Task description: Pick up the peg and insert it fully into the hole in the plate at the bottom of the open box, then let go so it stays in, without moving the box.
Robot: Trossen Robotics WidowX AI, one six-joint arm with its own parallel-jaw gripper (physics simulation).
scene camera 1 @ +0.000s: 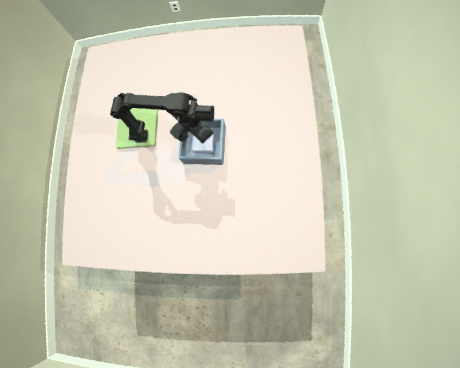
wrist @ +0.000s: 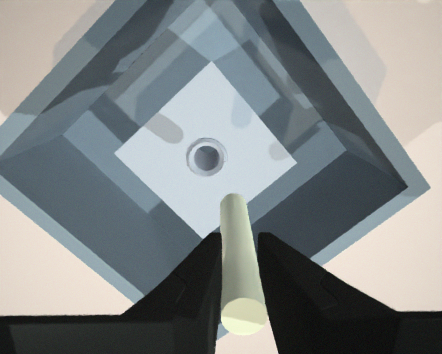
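The pale yellow-green peg is held between the two black fingers of my gripper in the wrist view. Its far end shows over the near edge of the white plate, beside the round hole. The hole is up and to the left of the peg's far end in that view. The blue-grey open box surrounds the plate. In the scene view my gripper is over the back part of the box; the peg cannot be made out there.
The arm stands on a green base mat left of the box. The box walls rise around the plate on all sides. Both stand on a pale pink table top. Shadows of the arm fall in front of the box.
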